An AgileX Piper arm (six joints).
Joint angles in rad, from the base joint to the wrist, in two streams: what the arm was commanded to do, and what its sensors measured. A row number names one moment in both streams.
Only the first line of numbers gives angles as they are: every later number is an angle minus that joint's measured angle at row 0.
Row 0, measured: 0.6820, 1.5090, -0.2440, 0.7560, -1.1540, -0.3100
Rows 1 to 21, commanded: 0.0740, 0.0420, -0.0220, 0.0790, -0.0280, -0.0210; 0.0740, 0.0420, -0.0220, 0.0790, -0.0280, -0.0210; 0.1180, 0.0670, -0.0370, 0.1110, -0.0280, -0.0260; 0.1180, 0.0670, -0.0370, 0.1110, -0.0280, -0.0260; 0.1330, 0.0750, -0.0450, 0.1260, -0.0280, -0.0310; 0.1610, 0.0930, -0.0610, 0.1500, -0.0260, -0.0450; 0.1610, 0.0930, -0.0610, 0.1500, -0.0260, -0.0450; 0.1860, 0.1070, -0.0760, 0.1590, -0.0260, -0.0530; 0.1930, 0.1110, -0.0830, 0.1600, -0.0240, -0.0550; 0.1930, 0.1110, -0.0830, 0.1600, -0.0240, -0.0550; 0.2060, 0.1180, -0.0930, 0.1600, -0.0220, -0.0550; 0.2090, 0.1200, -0.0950, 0.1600, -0.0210, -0.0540; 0.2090, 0.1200, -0.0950, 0.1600, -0.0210, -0.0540; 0.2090, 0.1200, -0.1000, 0.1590, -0.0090, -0.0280; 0.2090, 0.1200, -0.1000, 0.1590, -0.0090, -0.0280; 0.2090, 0.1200, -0.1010, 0.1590, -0.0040, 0.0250; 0.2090, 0.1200, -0.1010, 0.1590, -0.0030, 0.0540; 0.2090, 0.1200, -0.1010, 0.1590, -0.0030, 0.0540; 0.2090, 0.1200, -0.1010, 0.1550, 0.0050, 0.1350; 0.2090, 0.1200, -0.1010, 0.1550, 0.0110, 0.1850; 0.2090, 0.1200, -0.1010, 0.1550, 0.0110, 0.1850
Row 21, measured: 0.2070, 0.1190, -0.0930, 0.1590, -0.0030, 0.0660
